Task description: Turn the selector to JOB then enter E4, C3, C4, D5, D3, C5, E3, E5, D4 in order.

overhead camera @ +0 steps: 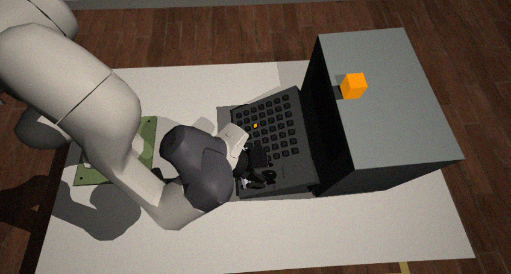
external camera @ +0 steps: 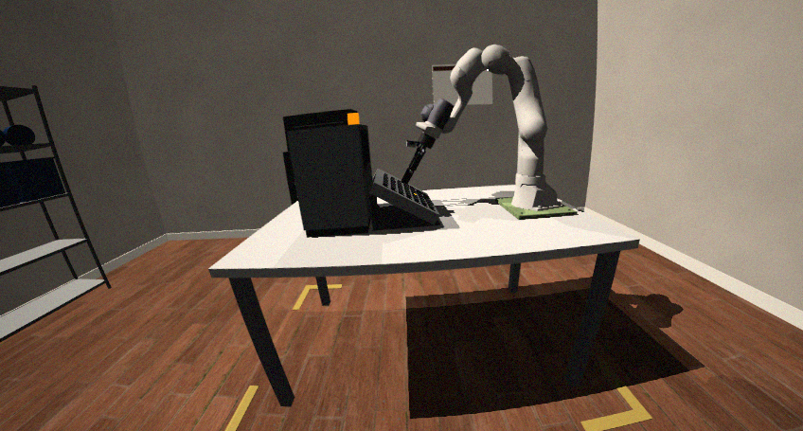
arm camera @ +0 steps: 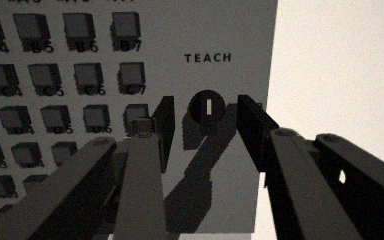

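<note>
Right now the selector knob is 2 cm ahead of my hand and 2 cm below it. Round my hand: c6 key: 4 cm ahead, 9 cm to the left, 1 cm below; then key C5: 4 cm ahead, 12 cm to the left, 1 cm below; then a7 key: 10 cm ahead, 6 cm to the left, 2 cm above.
</note>
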